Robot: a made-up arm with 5 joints. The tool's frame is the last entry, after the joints.
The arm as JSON. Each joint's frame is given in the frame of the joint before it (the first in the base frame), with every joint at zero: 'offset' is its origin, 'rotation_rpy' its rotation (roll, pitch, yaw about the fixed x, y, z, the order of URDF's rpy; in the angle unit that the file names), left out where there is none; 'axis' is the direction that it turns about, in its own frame. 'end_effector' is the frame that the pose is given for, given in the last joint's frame.
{
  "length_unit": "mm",
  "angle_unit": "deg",
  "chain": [
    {
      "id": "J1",
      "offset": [
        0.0,
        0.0,
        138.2
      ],
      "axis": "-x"
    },
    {
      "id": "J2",
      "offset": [
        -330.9,
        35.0,
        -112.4
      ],
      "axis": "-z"
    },
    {
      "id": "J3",
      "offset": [
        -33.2,
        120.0,
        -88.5
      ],
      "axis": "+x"
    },
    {
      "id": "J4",
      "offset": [
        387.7,
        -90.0,
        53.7
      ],
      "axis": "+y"
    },
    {
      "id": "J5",
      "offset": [
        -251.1,
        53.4,
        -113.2
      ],
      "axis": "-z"
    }
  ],
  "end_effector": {
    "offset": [
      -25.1,
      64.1,
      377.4
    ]
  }
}
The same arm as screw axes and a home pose.
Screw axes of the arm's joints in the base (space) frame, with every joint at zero. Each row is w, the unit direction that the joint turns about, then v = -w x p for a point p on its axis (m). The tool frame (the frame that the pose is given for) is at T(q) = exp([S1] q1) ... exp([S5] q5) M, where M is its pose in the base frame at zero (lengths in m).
S1: w -1 0 0 v 0 -0.1382 0
S2: w 0 0 -1 v -0.035 -0.3309 0
S3: w 1 0 0 v 0 -0.0627 -0.155
S4: w 0 1 0 v 0.009 0 0.0236
S5: w 0 0 -1 v -0.1184 -0.2275 0
M =
1 0 0 -0.2526
0 1 0 0.1825
0 0 1 0.2552
0 0 0 1

